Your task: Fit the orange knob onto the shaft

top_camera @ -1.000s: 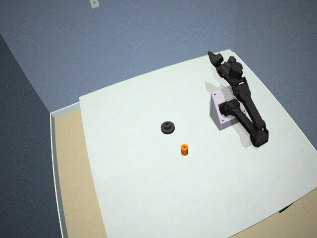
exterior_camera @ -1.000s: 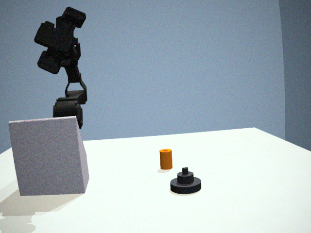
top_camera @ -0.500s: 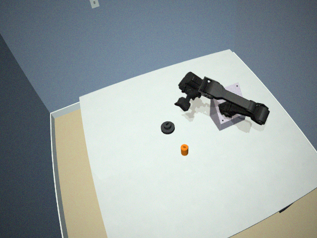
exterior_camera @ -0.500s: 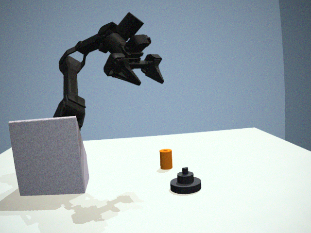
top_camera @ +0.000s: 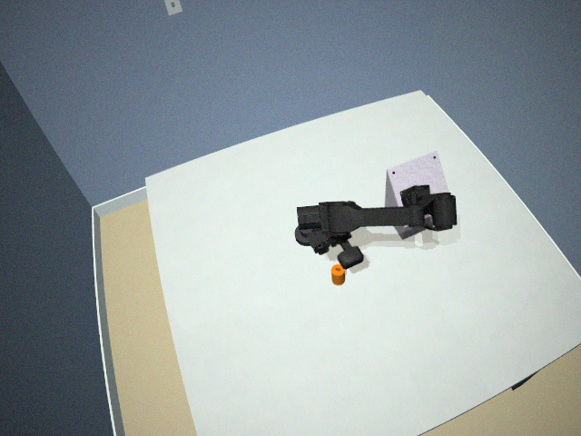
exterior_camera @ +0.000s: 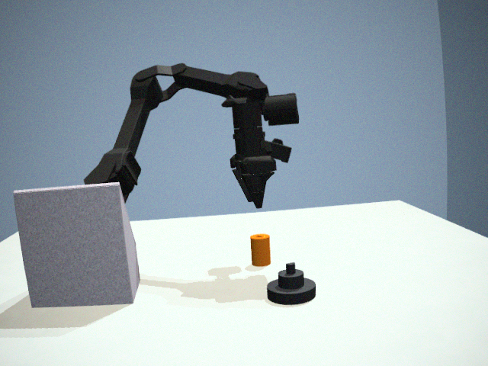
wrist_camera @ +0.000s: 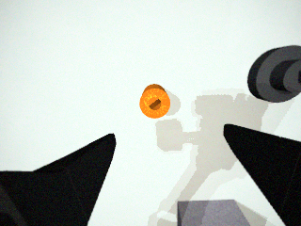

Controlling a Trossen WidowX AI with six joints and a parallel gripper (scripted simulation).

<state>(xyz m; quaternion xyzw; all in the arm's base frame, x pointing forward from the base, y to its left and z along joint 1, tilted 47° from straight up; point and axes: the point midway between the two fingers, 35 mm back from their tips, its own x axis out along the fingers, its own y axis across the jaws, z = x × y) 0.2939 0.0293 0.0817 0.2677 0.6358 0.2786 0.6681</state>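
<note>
My gripper tip is 10 cm above the orange knob, 1 cm to the right of it and 1 cm short of it. From my gripper tip the other things lie so: dark round pedestal (19 cm to the right, 10 cm below, 3 cm ahead).
</note>
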